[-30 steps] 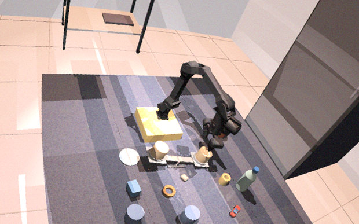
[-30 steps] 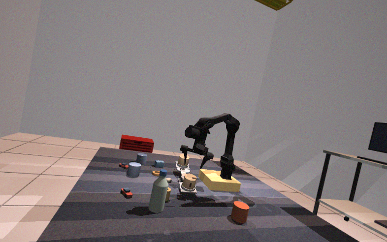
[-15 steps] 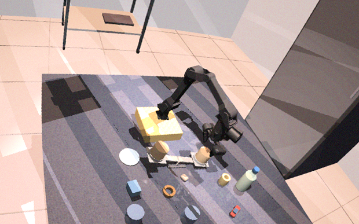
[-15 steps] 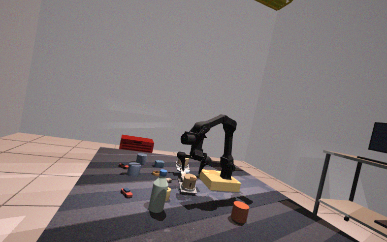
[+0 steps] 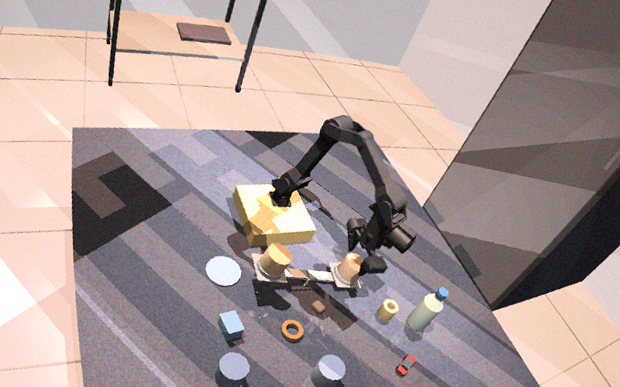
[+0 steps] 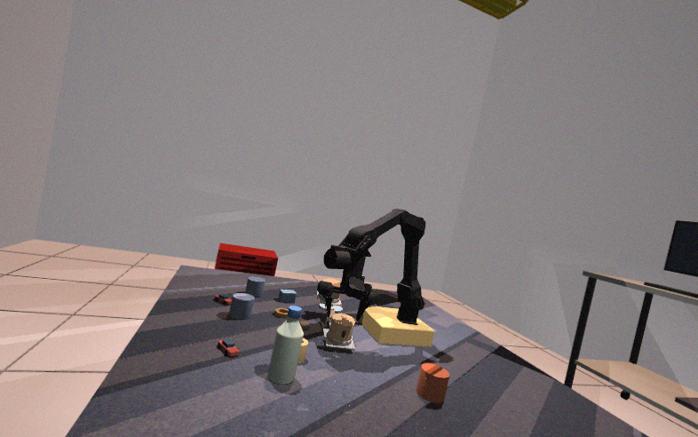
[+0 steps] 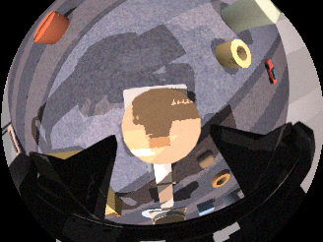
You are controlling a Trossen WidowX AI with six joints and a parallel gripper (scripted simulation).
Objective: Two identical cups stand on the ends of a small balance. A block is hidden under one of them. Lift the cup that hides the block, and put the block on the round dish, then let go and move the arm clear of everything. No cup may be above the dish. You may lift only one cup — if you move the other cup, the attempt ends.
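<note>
My gripper tip is now 50 mm above the grey block. The rest, counted from my gripper tip: green bottle 200 mm to the left, 170 mm ahead, 20 mm above; then yellow spool 130 mm ahead, 100 mm to the left, 70 mm below; then grey balance 140 mm to the right, 50 mm below.
</note>
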